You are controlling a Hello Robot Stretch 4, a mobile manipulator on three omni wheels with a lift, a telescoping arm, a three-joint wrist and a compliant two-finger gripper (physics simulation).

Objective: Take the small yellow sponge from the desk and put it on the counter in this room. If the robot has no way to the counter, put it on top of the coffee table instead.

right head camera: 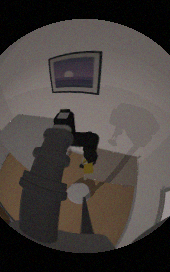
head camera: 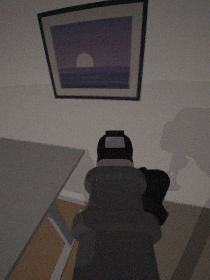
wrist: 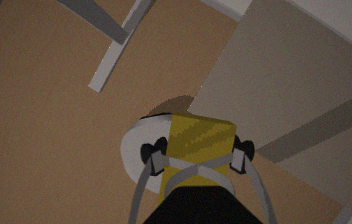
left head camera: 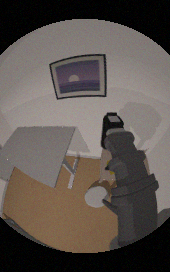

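Seen in the pictures: gripper, between the fingertips: (right head camera: 87, 164) (wrist: 196, 147); robot's base, origin of its link: (right head camera: 78, 192) (left head camera: 95, 195).
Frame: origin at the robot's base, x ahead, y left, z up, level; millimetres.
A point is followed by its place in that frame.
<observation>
The small yellow sponge (wrist: 202, 131) {x 301, y -83, z 1033 mm} (right head camera: 88, 168) {x 234, y -97, z 1033 mm} is held between the two fingertips of my gripper (wrist: 196, 147) {x 274, y -88, z 988 mm}, which is shut on it. In the left head view a sliver of the sponge (left head camera: 111, 169) shows beside the arm. The gripper hangs over the floor, beside a low brownish-grey table (wrist: 280, 75) {x 512, y -345, z 422 mm} (right head camera: 120, 162) {x 514, y -665, z 423 mm} (head camera: 175, 217) {x 598, y -513, z 423 mm}. A grey desk-like table (head camera: 35, 185) {x 524, y 457, z 923 mm} (left head camera: 37, 150) {x 503, y 671, z 922 mm} (right head camera: 22, 135) {x 531, y 834, z 923 mm} stands to the left of the arm. I cannot tell from these frames whether either is the counter or the coffee table. The head view does not show the fingers.
A framed sunset picture (head camera: 95, 55) {x 864, y 92, z 1543 mm} (left head camera: 80, 76) {x 863, y 84, z 1526 mm} hangs on the wall ahead. A white round disc (left head camera: 96, 196) {x 0, y 0, z 187 mm} (right head camera: 78, 193) {x -11, y -6, z 187 mm} (wrist: 137, 150) {x -12, y 110, z 187 mm} shows low down near the arm. A pale metal foot bar (wrist: 112, 62) of the grey table rests on the brown floor. Shadows fall on the wall and the low table.
</observation>
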